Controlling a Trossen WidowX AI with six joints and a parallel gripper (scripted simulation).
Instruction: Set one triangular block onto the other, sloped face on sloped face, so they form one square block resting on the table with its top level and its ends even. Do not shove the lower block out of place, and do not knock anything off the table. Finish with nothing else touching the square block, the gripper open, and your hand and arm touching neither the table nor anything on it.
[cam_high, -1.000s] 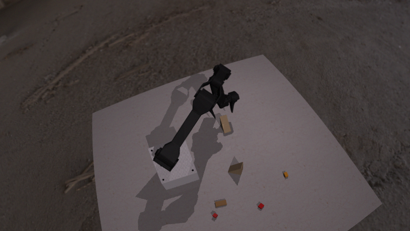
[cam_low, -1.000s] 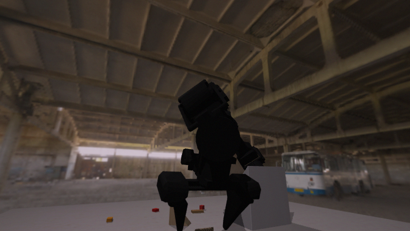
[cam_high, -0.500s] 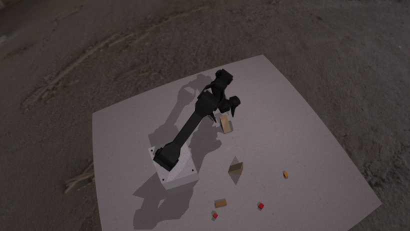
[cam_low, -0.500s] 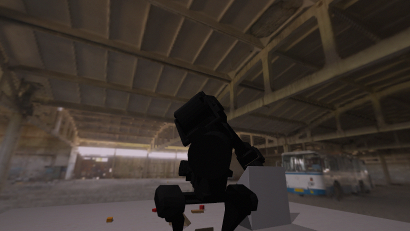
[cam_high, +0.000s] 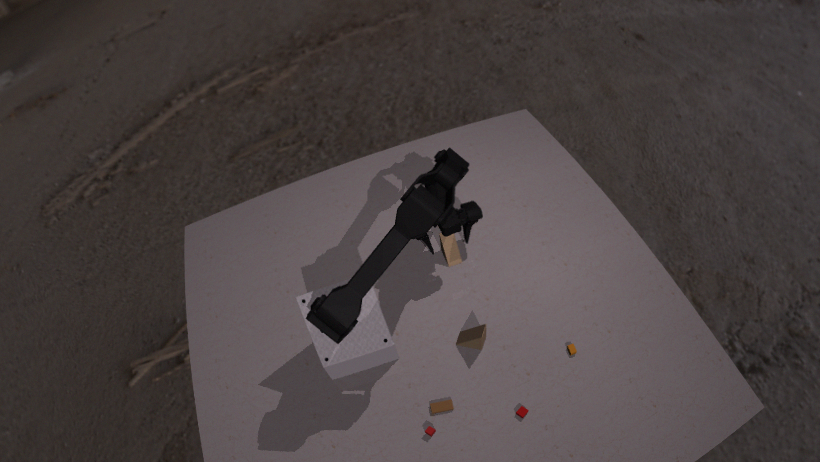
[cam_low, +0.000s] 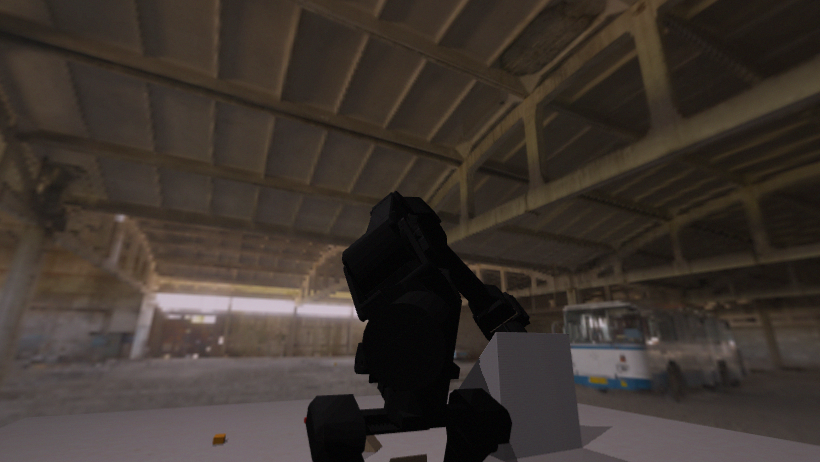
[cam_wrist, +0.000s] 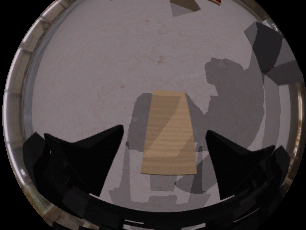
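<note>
My gripper tip is now right at the tan triangular block. Round my gripper tip: orange cube: 100 mm ahead, 420 mm to the right, 10 mm below; then flat tan block: 230 mm behind, 380 mm to the right, 10 mm below.
</note>
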